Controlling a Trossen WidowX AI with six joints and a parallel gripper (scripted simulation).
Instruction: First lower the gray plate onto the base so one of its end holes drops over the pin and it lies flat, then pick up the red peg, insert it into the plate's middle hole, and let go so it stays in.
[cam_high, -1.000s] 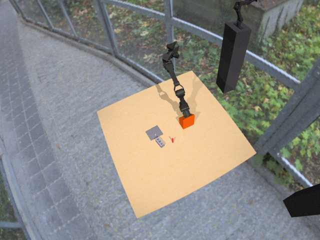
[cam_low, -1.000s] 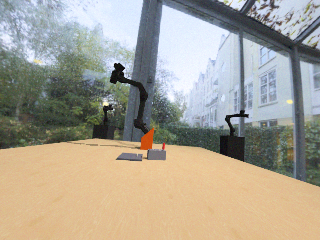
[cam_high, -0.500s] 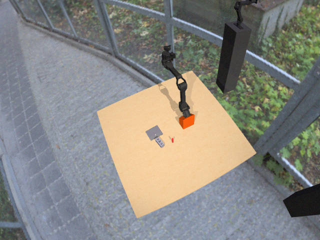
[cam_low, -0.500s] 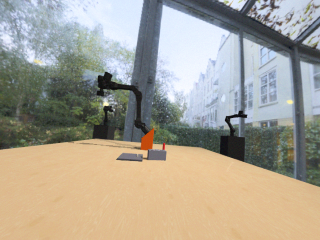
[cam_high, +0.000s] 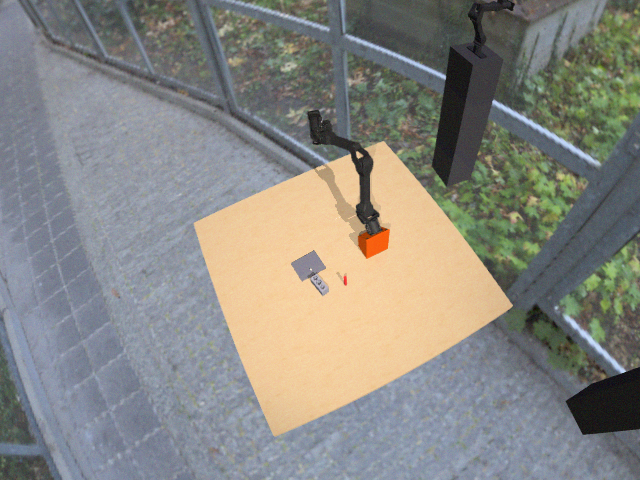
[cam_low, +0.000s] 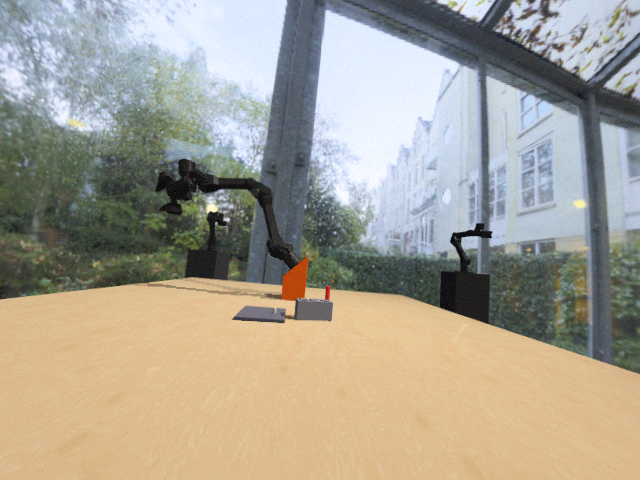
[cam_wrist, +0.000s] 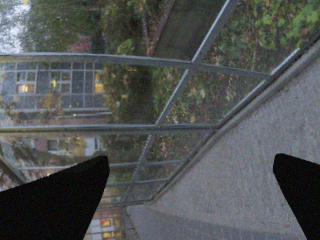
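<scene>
Right now my gripper tip is 74 cm to the right of the gray plate, 32 cm above it and 28 cm short of it. Also, from my gripper tip: dark flat base: 63 cm to the left, 35 cm below, 30 cm ahead; then red peg: 78 cm to the left, 32 cm below, 16 cm ahead.
</scene>
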